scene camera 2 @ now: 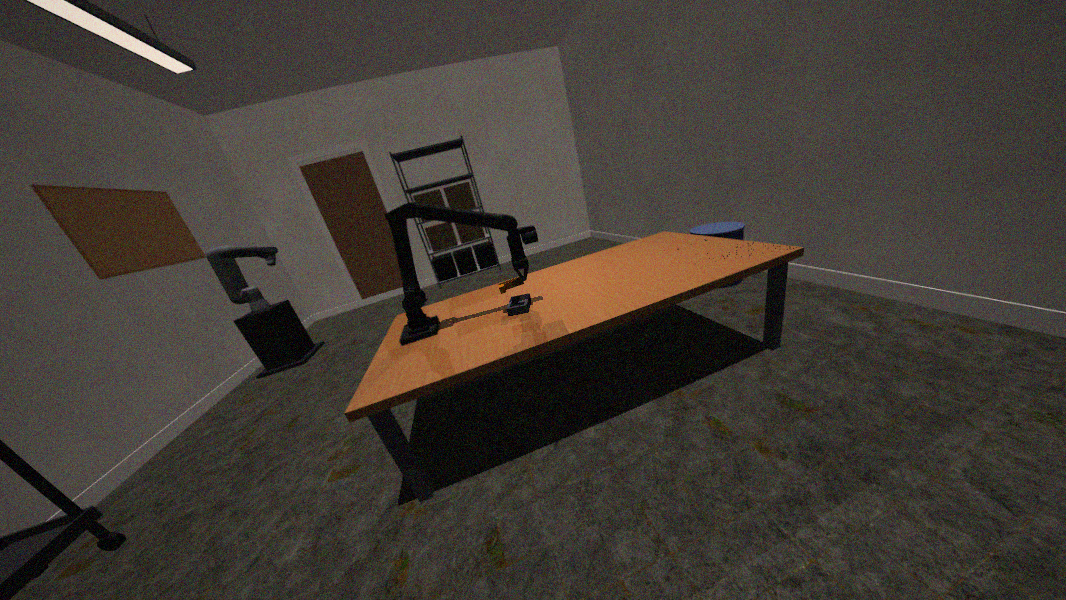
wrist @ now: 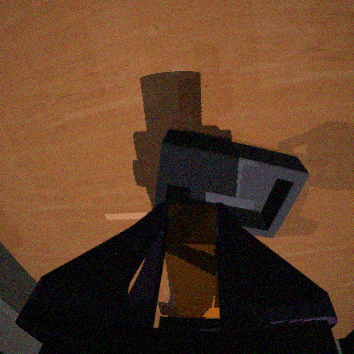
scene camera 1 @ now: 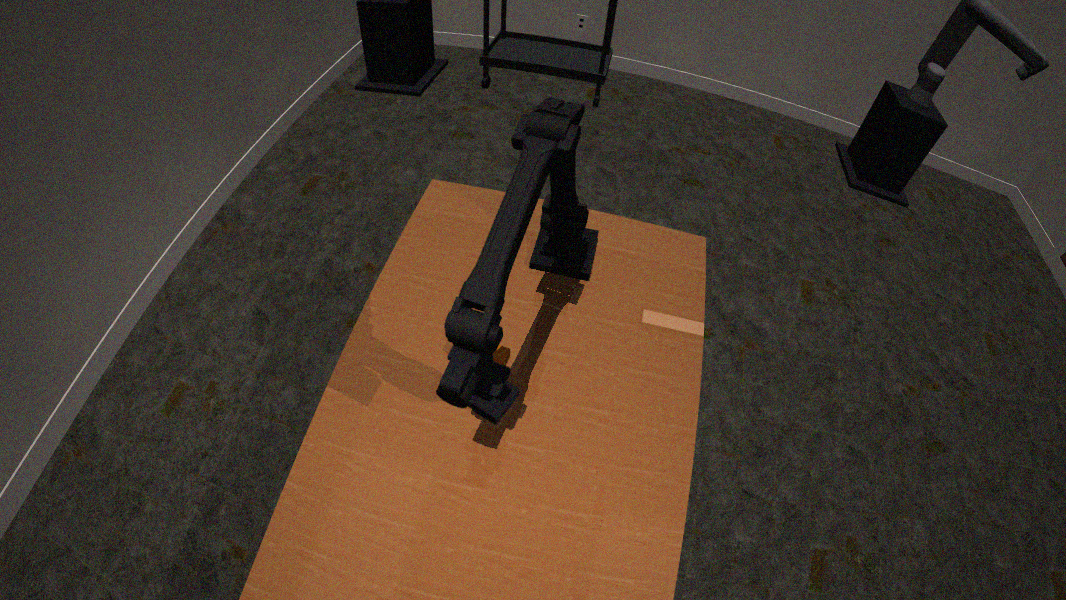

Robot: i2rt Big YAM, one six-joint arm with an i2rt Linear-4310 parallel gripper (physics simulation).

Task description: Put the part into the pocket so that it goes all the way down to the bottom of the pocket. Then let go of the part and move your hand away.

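Pixels of known places: gripper, between the fingertips: [scene camera 2: 524,279] [wrist: 191,211] [scene camera 1: 482,395]; arm's base, origin of its link: [scene camera 2: 420,326] [scene camera 1: 564,247].
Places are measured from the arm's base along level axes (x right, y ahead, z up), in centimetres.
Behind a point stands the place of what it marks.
The orange part [scene camera 1: 502,356] @(z 9.8, x 5.1, y 41.9 cm) [scene camera 2: 507,286] @(z 8.2, x 7.4, y 43.0 cm) [wrist: 192,285] @(z 10.0, x 6.1, y 45.7 cm) is held between the fingers and sticks out to one side of them. My gripper [scene camera 2: 520,278] @(z 8.7, x 6.7, y 51.2 cm) [wrist: 191,211] @(z 8.7, x 6.7, y 51.2 cm) is shut on it. The dark grey block with the pocket [scene camera 1: 498,407] @(z 0.7, x 3.8, y 49.6 cm) [scene camera 2: 519,305] @(z 1.0, x 15.5, y 45.0 cm) [wrist: 298,176] @(z 0.8, x 15.7, y 47.6 cm) lies on the table below. In scene camera 2 a gap shows between the raised part and the block. In the wrist view the block lies at an angle beyond the fingertips, and the fingers hide its near side and part of the pocket. In scene camera 1 the arm hides much of the block.
The wooden table [scene camera 1: 574,484] @(z -2.8, x -16.2, y 61.4 cm) [scene camera 2: 634,275] @(z -2.9, x 14.5, y 100.7 cm) carries the arm's base [scene camera 1: 563,257] @(z 0.7, x -0.5, y 4.3 cm) [scene camera 2: 419,329] @(z 1.0, x 5.9, y 0.8 cm) behind the block. Arm shadows fall across the table and the block. A cart [scene camera 1: 548,55], a second arm on a pedestal [scene camera 1: 895,141] [scene camera 2: 276,335] and a shelf rack stand away from the table.
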